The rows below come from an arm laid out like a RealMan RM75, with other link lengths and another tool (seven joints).
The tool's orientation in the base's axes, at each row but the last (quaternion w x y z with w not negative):
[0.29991 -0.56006 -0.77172 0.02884]
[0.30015 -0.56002 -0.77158 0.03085]
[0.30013 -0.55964 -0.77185 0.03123]
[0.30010 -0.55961 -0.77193 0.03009]
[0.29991 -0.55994 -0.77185 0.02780]
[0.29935 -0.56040 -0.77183 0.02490]
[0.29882 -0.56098 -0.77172 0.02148]
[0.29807 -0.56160 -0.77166 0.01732]
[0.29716 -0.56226 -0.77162 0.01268]
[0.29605 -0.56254 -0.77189 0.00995]
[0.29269 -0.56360 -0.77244 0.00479]
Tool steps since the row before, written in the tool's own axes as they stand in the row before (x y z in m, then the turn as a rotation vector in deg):
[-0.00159 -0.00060 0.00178 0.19 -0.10 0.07]
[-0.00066 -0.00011 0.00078 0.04 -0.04 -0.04]
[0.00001 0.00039 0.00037 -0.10 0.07 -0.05]
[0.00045 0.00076 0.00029 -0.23 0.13 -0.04]
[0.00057 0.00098 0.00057 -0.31 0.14 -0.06]
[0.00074 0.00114 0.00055 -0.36 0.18 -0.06]
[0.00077 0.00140 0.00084 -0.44 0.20 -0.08]
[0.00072 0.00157 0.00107 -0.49 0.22 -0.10]
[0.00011 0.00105 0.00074 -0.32 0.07 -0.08]
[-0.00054 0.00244 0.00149 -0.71 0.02 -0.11]
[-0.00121 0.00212 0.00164 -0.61 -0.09 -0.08]
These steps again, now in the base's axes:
[-0.00108 -0.00111 -0.00191 -0.16 0.15 0.06]
[-0.00035 -0.00040 -0.00088 -0.02 0.01 0.07]
[0.00014 0.00026 -0.00045 0.10 -0.08 -0.03]
[0.00041 0.00076 -0.00033 0.17 -0.17 -0.12]
[0.00044 0.00103 -0.00059 0.21 -0.24 -0.14]
[0.00056 0.00124 -0.00056 0.25 -0.27 -0.17]
[0.00064 0.00145 -0.00087 0.29 -0.34 -0.20]
[0.00069 0.00154 -0.00113 0.33 -0.38 -0.21]
[0.00053 0.00071 -0.00093 0.16 -0.28 -0.10]
[0.00151 0.00090 -0.00232 0.20 -0.65 -0.23]
[0.00132 0.00025 -0.00261 0.08 -0.59 -0.18]

